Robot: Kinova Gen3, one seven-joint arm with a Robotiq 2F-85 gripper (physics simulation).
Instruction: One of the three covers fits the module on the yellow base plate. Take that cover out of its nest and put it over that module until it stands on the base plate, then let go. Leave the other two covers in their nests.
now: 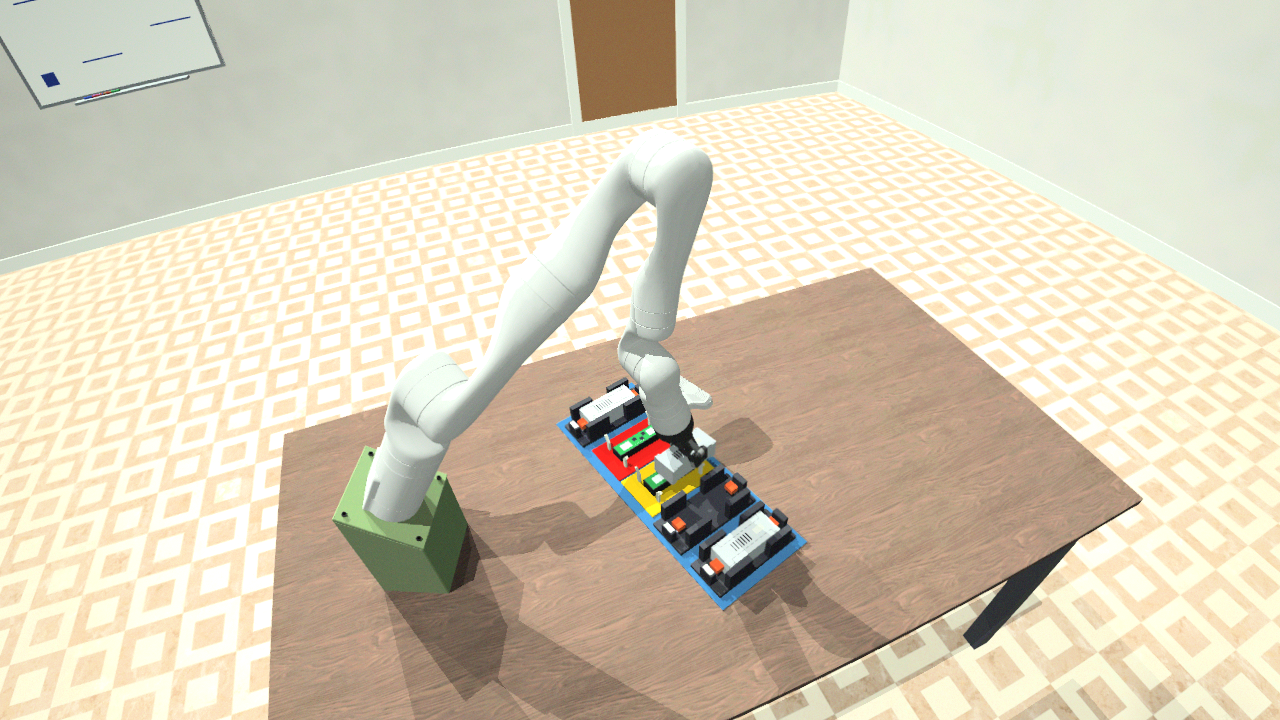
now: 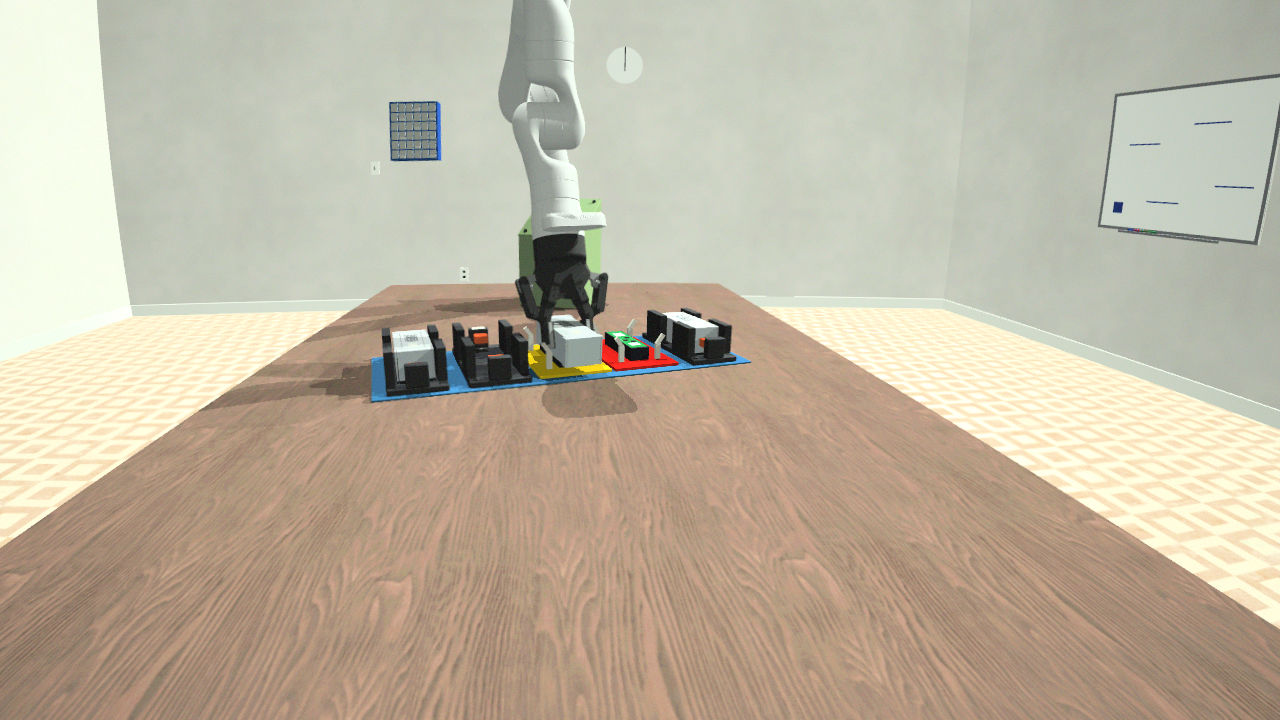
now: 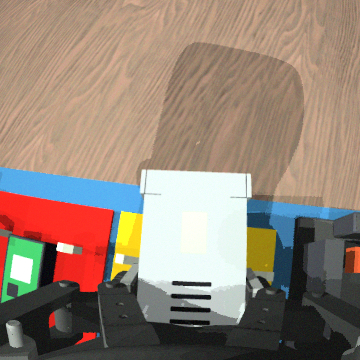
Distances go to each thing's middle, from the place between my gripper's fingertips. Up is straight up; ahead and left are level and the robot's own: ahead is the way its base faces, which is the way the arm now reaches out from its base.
My gripper is now 40 mm past the yellow base plate (image 1: 691, 481), 20 mm to the left of it and 30 mm above it. From my hand the other things lie so: end cover (image 1: 750, 538): 50 mm ahead, 220 mm to the right; then red base plate (image 1: 646, 455): 90 mm behind, 80 mm to the left, 30 mm below.
